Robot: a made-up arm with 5 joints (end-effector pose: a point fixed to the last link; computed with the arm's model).
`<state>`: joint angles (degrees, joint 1 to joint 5).
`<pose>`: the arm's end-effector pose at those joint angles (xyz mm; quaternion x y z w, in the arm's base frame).
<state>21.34 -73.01 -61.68 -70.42 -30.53</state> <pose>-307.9 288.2 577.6 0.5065 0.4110 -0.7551 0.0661</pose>
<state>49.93 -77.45 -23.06 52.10 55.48</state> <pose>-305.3 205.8 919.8 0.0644 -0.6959 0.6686 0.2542</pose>
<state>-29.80 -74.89 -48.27 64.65 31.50</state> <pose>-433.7 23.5 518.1 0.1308 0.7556 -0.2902 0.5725</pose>
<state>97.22 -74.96 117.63 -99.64 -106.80</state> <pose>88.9 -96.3 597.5 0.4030 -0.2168 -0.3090 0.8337</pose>
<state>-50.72 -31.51 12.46 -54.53 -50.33</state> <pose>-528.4 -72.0 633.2 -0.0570 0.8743 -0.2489 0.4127</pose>
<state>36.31 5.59 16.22 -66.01 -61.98</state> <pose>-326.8 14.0 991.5 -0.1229 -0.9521 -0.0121 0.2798</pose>
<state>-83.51 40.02 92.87 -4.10 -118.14</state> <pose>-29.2 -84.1 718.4 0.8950 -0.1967 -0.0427 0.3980</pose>
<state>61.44 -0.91 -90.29 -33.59 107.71</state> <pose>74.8 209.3 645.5 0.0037 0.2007 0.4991 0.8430</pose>
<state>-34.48 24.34 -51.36 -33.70 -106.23</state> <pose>-507.8 117.3 709.2 0.1874 0.5368 0.7862 0.2419</pose>
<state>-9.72 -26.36 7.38 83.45 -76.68</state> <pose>-434.4 -16.0 638.3 0.2256 -0.3875 -0.8867 0.1128</pose>
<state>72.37 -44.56 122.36 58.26 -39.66</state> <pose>-82.9 -177.8 619.0 0.0202 0.0673 -0.5934 0.8019</pose>
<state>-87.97 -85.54 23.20 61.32 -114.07</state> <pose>-297.3 -138.3 474.0 -0.5791 0.6464 0.4956 0.0350</pose>
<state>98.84 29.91 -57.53 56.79 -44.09</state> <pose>-8.2 227.9 781.8 0.8662 0.4282 0.1861 0.1781</pose>
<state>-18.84 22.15 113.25 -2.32 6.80</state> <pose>-51.5 -175.6 841.6 -0.8366 0.4539 -0.0386 0.3043</pose>
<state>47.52 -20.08 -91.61 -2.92 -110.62</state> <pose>-169.2 296.1 648.3 0.5376 0.6490 0.2047 0.4978</pose>
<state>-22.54 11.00 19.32 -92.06 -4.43</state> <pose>-530.6 -1.8 780.1 0.0635 0.7841 -0.5780 0.2167</pose>
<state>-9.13 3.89 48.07 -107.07 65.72</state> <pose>-478.7 -15.3 718.2 0.1124 0.1192 -0.9448 0.2836</pose>
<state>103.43 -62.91 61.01 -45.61 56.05</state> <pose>131.5 84.5 810.8 0.8567 -0.2614 0.3077 0.3210</pose>
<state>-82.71 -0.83 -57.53 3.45 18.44</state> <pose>-492.3 25.1 467.7 0.1857 0.8223 0.2063 0.4967</pose>
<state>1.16 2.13 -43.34 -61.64 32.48</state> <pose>-313.4 276.2 914.7 -0.3149 -0.6150 0.6253 0.3628</pose>
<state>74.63 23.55 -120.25 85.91 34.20</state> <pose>24.7 233.9 655.7 0.8676 0.3483 -0.3545 0.0167</pose>
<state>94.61 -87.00 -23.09 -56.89 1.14</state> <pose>-178.3 327.7 779.6 0.3109 -0.1210 0.8450 0.4179</pose>
